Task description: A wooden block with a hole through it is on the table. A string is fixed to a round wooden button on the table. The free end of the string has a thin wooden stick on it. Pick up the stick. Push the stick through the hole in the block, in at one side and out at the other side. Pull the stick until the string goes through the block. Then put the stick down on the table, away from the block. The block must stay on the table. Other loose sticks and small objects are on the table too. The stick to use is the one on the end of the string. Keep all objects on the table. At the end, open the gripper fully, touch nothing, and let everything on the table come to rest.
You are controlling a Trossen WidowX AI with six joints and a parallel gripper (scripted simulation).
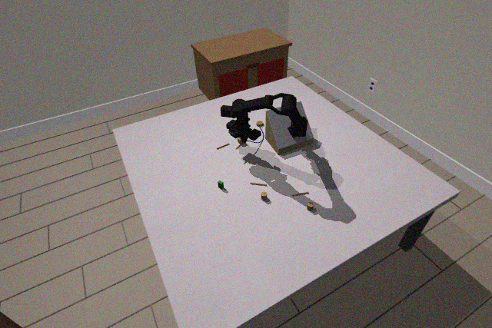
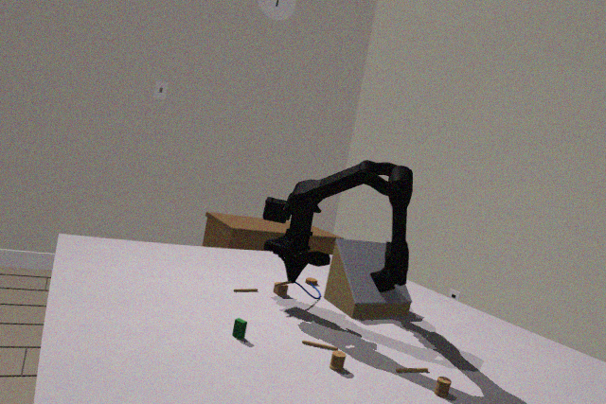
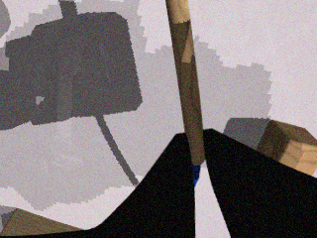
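Now: gripper tip 7 cm to the left of the wooden block, 5 cm above it and 2 cm past it. From my gripper tip the other things lie so: green cube (23 cm ahead, 15 cm to the left, 4 cm below); then round wooden button (20 cm behind, 15 cm to the right, 5 cm below).
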